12 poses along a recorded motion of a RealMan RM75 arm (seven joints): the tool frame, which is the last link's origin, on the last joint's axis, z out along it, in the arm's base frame.
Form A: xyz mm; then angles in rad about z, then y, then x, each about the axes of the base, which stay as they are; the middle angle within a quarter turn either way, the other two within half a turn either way.
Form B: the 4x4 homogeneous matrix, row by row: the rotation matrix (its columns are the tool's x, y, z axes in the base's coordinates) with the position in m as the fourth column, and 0 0 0 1 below. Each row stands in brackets. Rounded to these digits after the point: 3 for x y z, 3 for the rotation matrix.
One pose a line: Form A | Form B
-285, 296, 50, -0.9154, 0.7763, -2.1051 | [[0.435, 0.566, 0.701, -0.285], [0.036, -0.788, 0.614, 0.296], [0.900, -0.242, -0.363, 0.050], [0, 0, 0, 1]]
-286, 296, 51, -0.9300, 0.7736, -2.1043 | [[0.428, 0.573, 0.699, -0.286], [0.048, -0.786, 0.616, 0.296], [0.903, -0.230, -0.364, 0.051], [0, 0, 0, 1]]
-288, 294, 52, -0.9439, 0.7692, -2.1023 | [[0.421, 0.582, 0.696, -0.288], [0.059, -0.783, 0.619, 0.294], [0.905, -0.220, -0.364, 0.052], [0, 0, 0, 1]]
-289, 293, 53, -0.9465, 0.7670, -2.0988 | [[0.421, 0.584, 0.694, -0.289], [0.058, -0.781, 0.622, 0.293], [0.905, -0.221, -0.363, 0.053], [0, 0, 0, 1]]
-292, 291, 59, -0.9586, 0.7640, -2.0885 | [[0.415, 0.591, 0.692, -0.292], [0.060, -0.776, 0.627, 0.291], [0.908, -0.219, -0.357, 0.059], [0, 0, 0, 1]]
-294, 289, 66, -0.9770, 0.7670, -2.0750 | [[0.403, 0.597, 0.694, -0.294], [0.060, -0.774, 0.630, 0.289], [0.913, -0.212, -0.348, 0.066], [0, 0, 0, 1]]
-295, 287, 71, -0.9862, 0.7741, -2.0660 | [[0.395, 0.596, 0.699, -0.295], [0.057, -0.775, 0.629, 0.287], [0.917, -0.209, -0.340, 0.071], [0, 0, 0, 1]]
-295, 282, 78, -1.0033, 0.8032, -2.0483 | [[0.373, 0.586, 0.720, -0.295], [0.044, -0.786, 0.617, 0.282], [0.927, -0.199, -0.319, 0.078], [0, 0, 0, 1]]
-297, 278, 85, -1.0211, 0.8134, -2.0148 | [[0.359, 0.586, 0.727, -0.297], [0.023, -0.784, 0.620, 0.278], [0.933, -0.206, -0.295, 0.085], [0, 0, 0, 1]]
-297, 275, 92, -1.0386, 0.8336, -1.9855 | [[0.341, 0.579, 0.740, -0.297], [0.003, -0.788, 0.615, 0.275], [0.940, -0.207, -0.271, 0.092], [0, 0, 0, 1]]
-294, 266, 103, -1.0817, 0.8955, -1.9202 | [[0.294, 0.552, 0.781, -0.294], [-0.042, -0.808, 0.587, 0.266], [0.955, -0.206, -0.214, 0.103], [0, 0, 0, 1]]
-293, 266, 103, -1.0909, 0.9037, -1.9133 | [[0.286, 0.549, 0.786, -0.293], [-0.044, -0.811, 0.583, 0.266], [0.957, -0.201, -0.208, 0.103], [0, 0, 0, 1]]
